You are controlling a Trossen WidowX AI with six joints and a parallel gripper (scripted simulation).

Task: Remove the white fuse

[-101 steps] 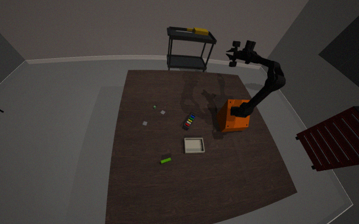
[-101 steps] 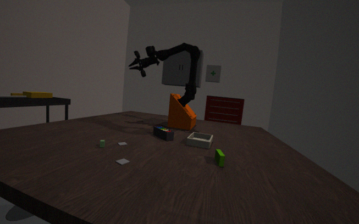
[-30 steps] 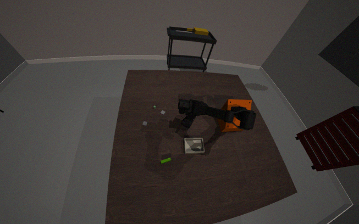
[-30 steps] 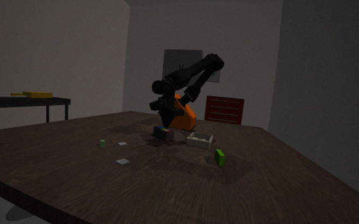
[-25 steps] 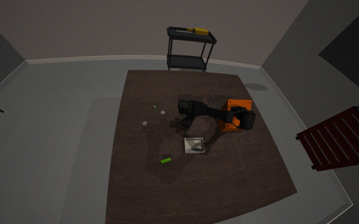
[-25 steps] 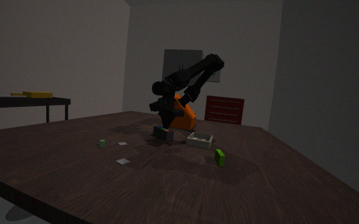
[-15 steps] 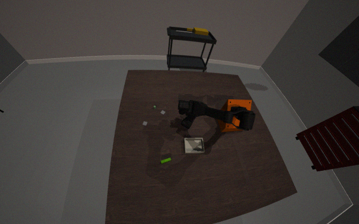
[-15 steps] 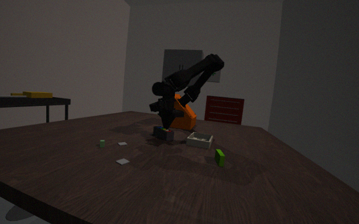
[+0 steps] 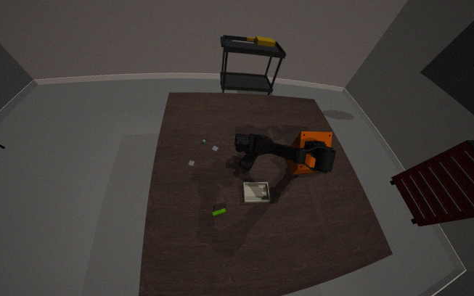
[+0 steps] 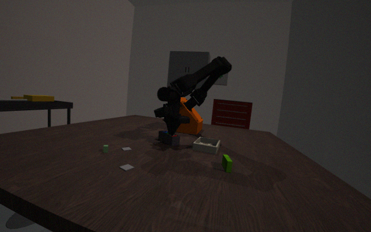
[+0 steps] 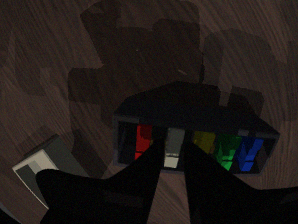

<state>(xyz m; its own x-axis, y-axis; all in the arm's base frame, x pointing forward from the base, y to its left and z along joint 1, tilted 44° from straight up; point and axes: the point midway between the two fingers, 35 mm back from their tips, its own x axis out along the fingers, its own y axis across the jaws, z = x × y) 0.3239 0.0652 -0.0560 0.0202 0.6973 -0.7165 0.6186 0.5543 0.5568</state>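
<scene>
My gripper tip is 10 mm above the white fuse. Round my gripper tip: red fuse: 10 mm ahead, 20 mm to the left, 10 mm below; green fuse: 30 mm behind, 30 mm to the right, 10 mm below; yellow fuse: 10 mm behind, 20 mm to the right, 10 mm below.
</scene>
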